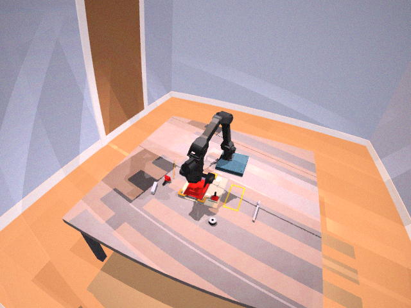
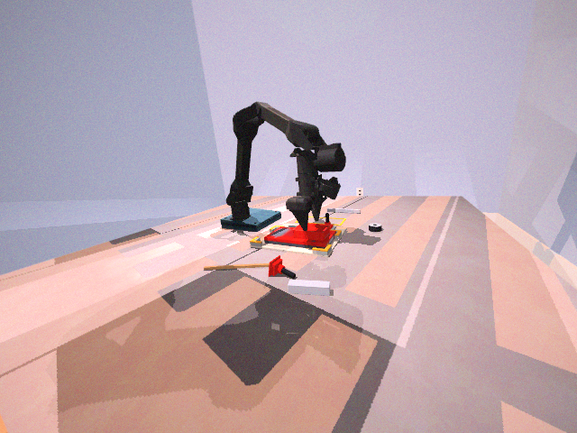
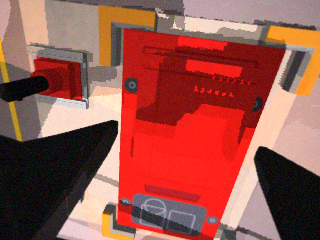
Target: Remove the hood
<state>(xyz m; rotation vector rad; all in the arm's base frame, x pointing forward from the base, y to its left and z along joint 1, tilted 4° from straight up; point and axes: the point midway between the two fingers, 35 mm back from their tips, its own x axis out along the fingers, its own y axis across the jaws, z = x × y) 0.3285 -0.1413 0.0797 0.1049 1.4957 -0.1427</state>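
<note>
The red hood lies 1 cm below my gripper tip. From my gripper tip the other things lie so: grey bar 35 cm to the left, 7 cm ahead, 5 cm below; thin stick 18 cm to the right, 16 cm behind, 5 cm below; dark ring 19 cm ahead, 12 cm to the left, 5 cm below.
</note>
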